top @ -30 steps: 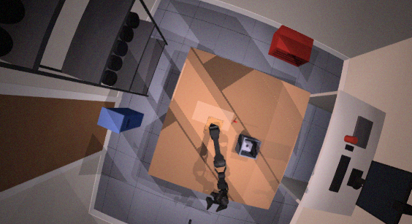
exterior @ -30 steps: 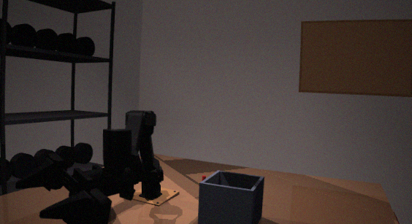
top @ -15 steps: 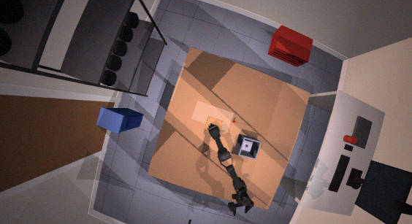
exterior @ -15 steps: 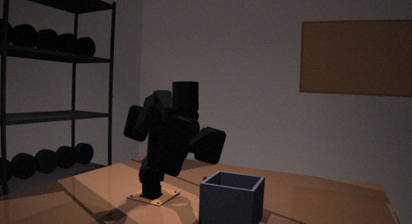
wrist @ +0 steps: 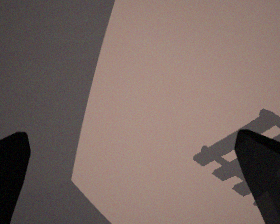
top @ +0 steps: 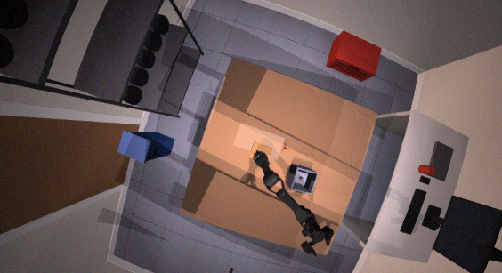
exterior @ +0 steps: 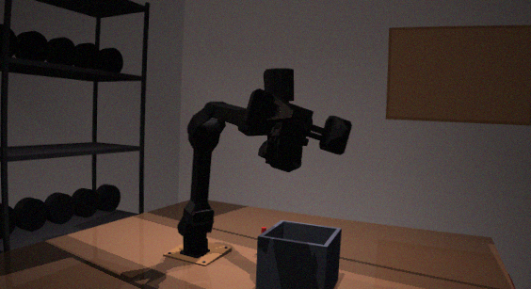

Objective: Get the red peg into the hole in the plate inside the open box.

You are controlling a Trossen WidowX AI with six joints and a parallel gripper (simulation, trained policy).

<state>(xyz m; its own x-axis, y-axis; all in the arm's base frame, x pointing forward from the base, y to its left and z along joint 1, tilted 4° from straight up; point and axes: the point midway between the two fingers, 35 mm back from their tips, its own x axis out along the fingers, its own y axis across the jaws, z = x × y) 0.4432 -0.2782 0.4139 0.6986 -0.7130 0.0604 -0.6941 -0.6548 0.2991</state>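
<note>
Now: gripper tip 45 cm to the right of the red peg, 36 cm above it and 31 cm past it. From my gripper tip the other things lie so: grey plate: 35 cm below, 29 cm to the left, 13 cm behind.
</note>
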